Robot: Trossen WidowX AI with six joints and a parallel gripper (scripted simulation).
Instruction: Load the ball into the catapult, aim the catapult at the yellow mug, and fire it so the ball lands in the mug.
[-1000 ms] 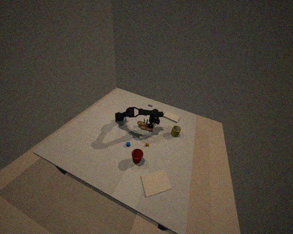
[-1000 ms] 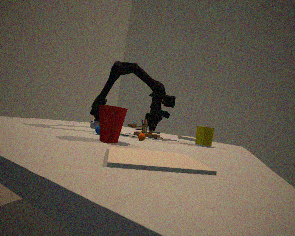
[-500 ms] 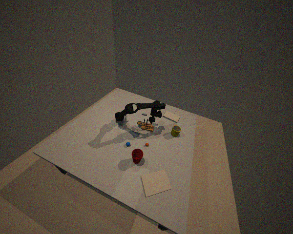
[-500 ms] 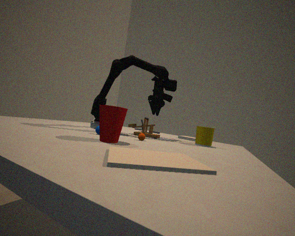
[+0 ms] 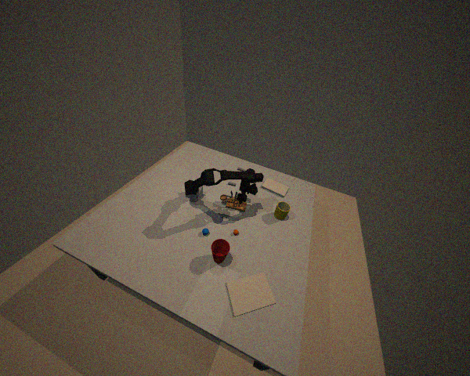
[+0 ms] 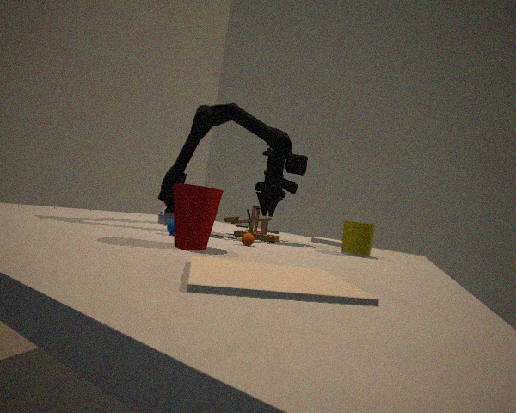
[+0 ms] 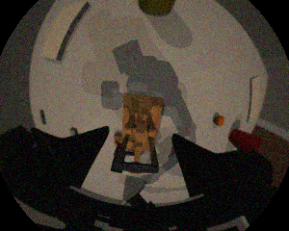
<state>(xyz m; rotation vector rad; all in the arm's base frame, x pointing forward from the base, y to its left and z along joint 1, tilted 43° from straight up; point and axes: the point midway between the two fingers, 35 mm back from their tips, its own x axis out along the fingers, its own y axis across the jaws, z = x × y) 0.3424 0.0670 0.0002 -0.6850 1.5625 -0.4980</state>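
Now: gripper tip 40 mm short of the orange ball, 230 mm to the left of it and 60 mm above it. Round my gripper tip: wooden catapult: 60 mm behind, 10 mm to the left, 30 mm below; then yellow mug: 290 mm ahead, 40 mm to the left, 50 mm below; then blue ball: 130 mm behind, 300 mm to the right, 60 mm below.
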